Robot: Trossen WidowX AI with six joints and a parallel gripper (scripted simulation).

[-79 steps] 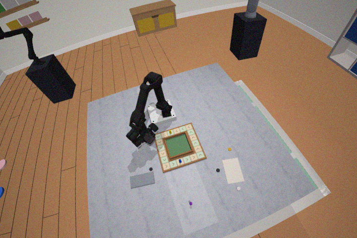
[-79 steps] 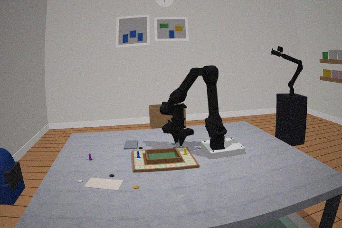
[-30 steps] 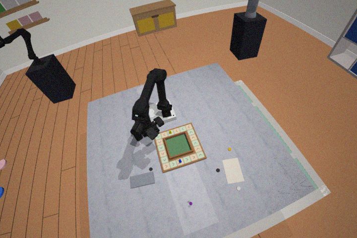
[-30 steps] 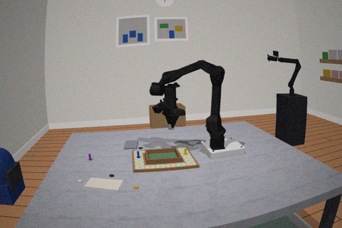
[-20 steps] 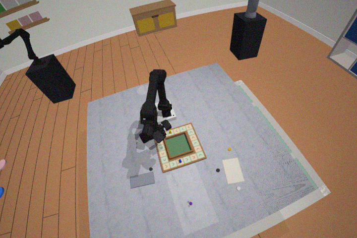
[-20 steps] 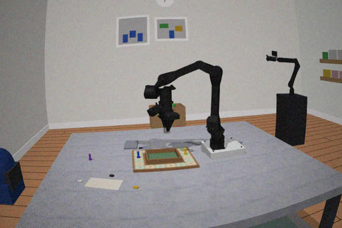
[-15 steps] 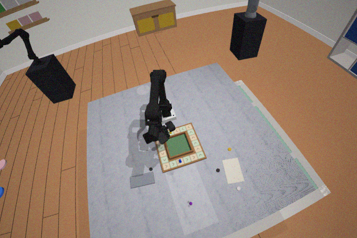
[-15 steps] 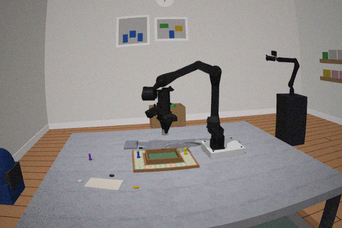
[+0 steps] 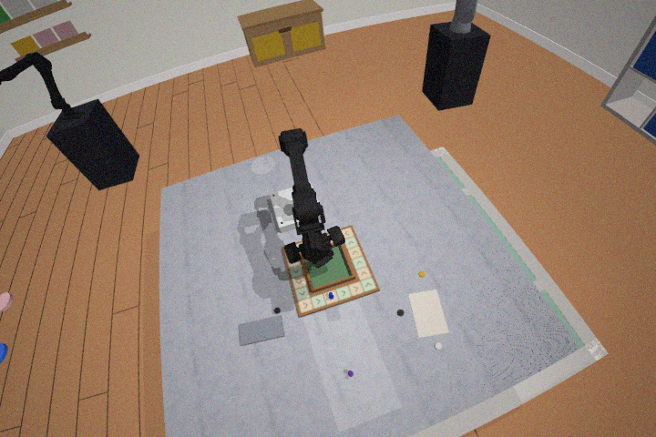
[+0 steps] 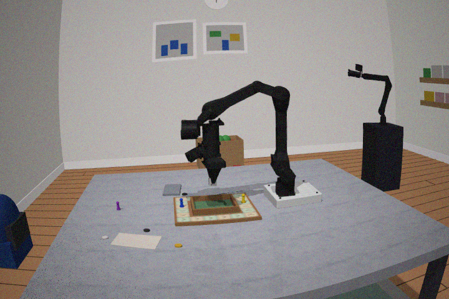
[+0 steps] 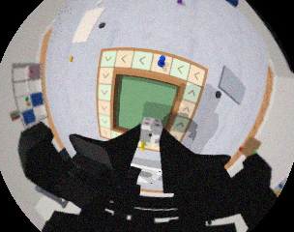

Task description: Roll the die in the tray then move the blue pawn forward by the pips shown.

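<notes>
Right now the blue pawn is 120 mm ahead of my gripper tip, 10 mm to the left of it and 70 mm below it. Also, from my gripper tip: yellow pawn (110 mm behind, 10 mm to the right, 70 mm below); then white die (right at my gripper tip); then green felt tray (20 mm to the left, 90 mm below).
</notes>
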